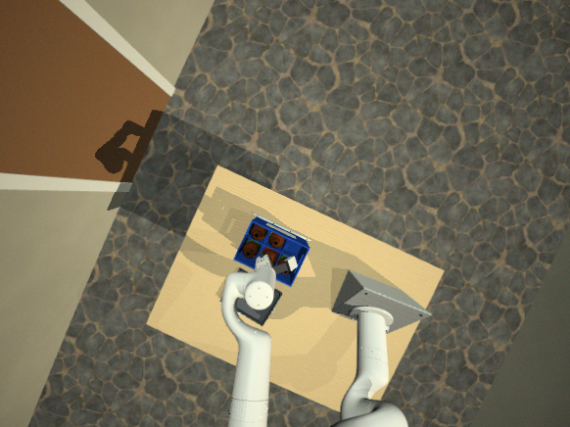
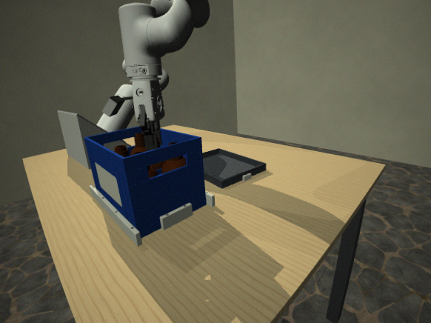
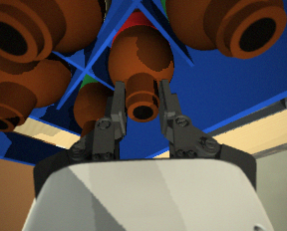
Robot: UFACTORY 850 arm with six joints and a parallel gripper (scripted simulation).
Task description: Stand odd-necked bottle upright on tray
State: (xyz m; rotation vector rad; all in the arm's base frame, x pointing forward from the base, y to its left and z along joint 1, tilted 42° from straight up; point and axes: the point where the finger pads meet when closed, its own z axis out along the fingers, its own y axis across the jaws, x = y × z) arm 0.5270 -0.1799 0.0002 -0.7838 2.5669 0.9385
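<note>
Now: the blue crate 4 cm to the right of my hand and 7 cm below it. The rest, counted from my hand: brown bottle 8 cm behind, 2 cm to the left, 7 cm below; then dark tray 3 cm ahead, 24 cm to the left, 15 cm below.
</note>
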